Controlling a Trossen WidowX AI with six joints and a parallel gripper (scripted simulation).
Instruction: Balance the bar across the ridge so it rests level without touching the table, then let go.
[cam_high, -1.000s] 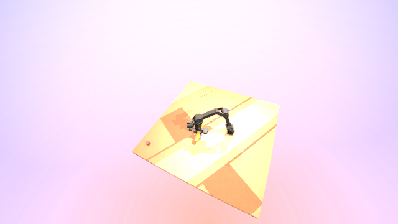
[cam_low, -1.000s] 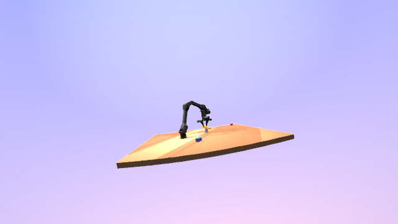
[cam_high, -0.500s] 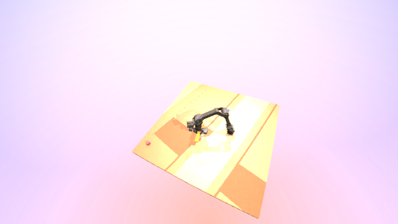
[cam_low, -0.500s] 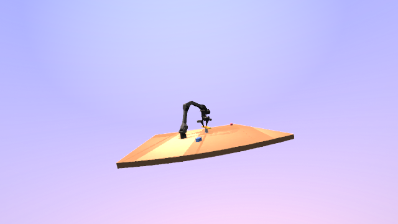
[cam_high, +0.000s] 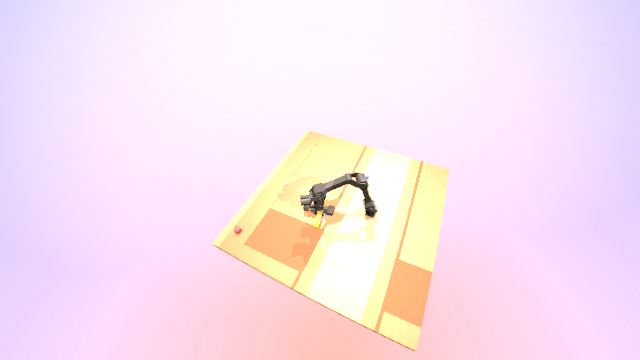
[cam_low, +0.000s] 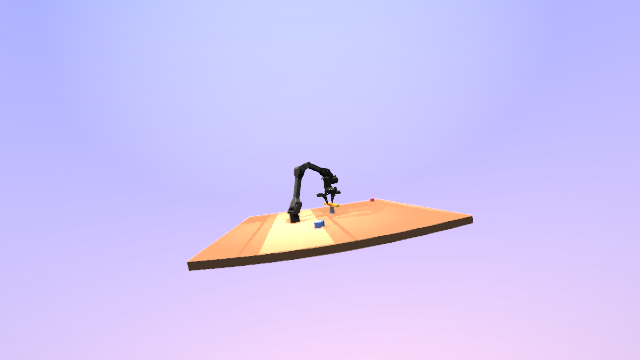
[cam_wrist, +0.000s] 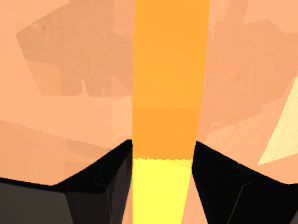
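The yellow bar lies 1 cm ahead of my gripper tip and 3 cm to the right of it. From my gripper tip the other things lie so: small red cube: 45 cm ahead, 30 cm to the left, 5 cm below; small blue block: 14 cm behind, 47 cm to the right, 5 cm below.
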